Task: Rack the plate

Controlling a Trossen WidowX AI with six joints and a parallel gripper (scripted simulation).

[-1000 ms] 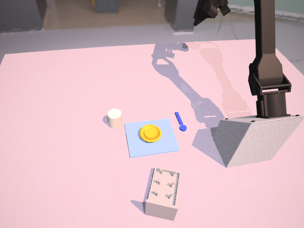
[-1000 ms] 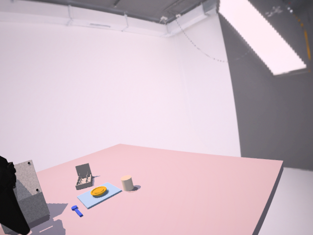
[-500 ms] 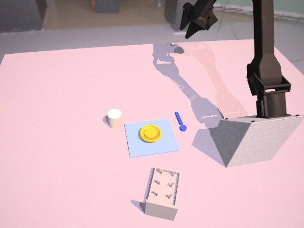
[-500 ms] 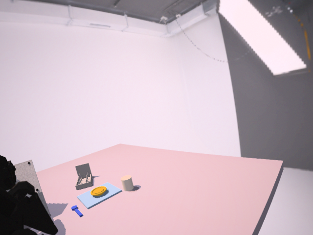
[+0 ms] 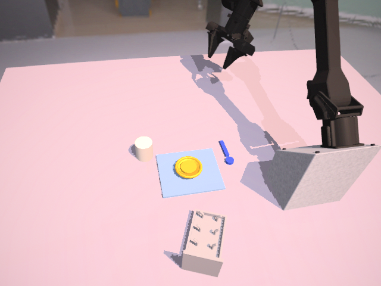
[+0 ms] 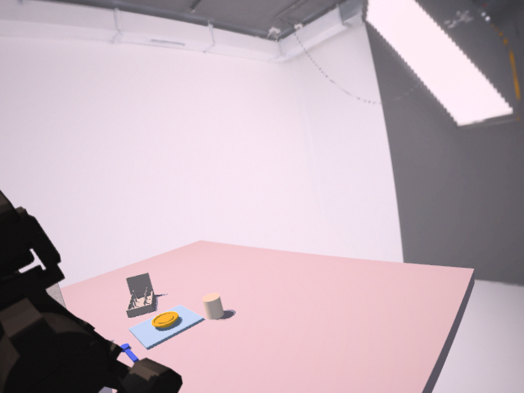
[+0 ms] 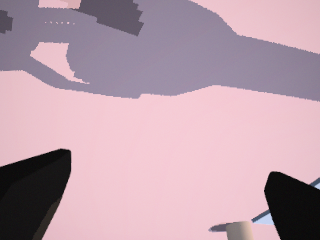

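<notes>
Right now my gripper tip is 120 mm short of the yellow plate, 350 mm to the right of it and 80 mm above it. From my gripper tip the other things lie so: blue spoon: 20 mm ahead, 300 mm to the left, 90 mm below; then dish rack: 110 mm ahead, 540 mm to the left, 70 mm below; then light blue mat: 120 mm ahead, 350 mm to the left, 90 mm below.
</notes>
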